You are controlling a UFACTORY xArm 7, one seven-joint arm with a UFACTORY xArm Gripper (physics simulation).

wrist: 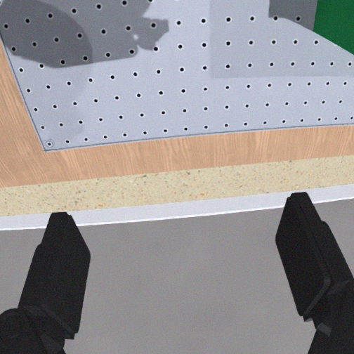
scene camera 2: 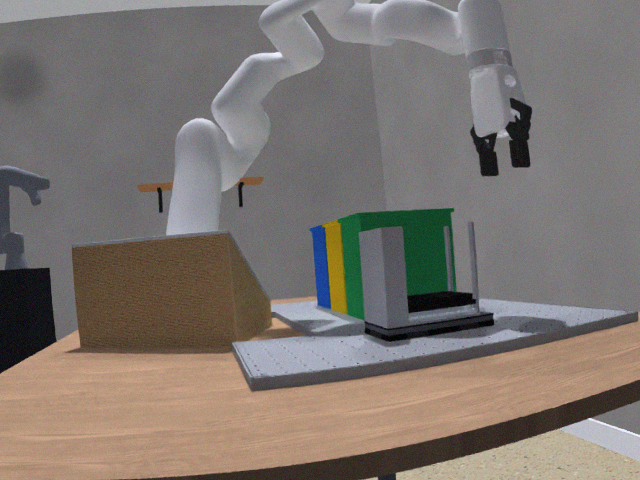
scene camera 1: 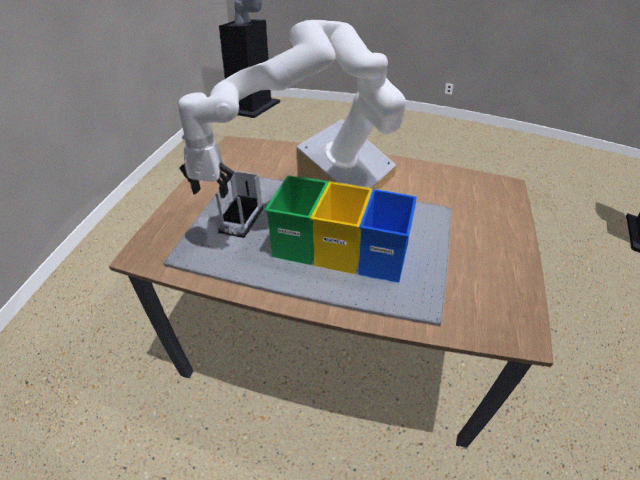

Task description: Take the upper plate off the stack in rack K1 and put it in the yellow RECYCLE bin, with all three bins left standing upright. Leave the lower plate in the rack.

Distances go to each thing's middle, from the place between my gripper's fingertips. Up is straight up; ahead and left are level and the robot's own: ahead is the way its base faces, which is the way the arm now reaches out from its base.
The black plate (scene camera 2: pixel 416 303) lies 18 cm below my hand, 16 cm behind it and 5 cm to the right of it. Round my hand: blue bin (scene camera 1: pixel 385 227): 45 cm to the left, 21 cm behind, 13 cm below; green bin (scene camera 2: pixel 423 230): 19 cm to the left, 15 cm behind, 13 cm below; yellow recycle bin (scene camera 1: pixel 336 219): 32 cm to the left, 18 cm behind, 13 cm below.
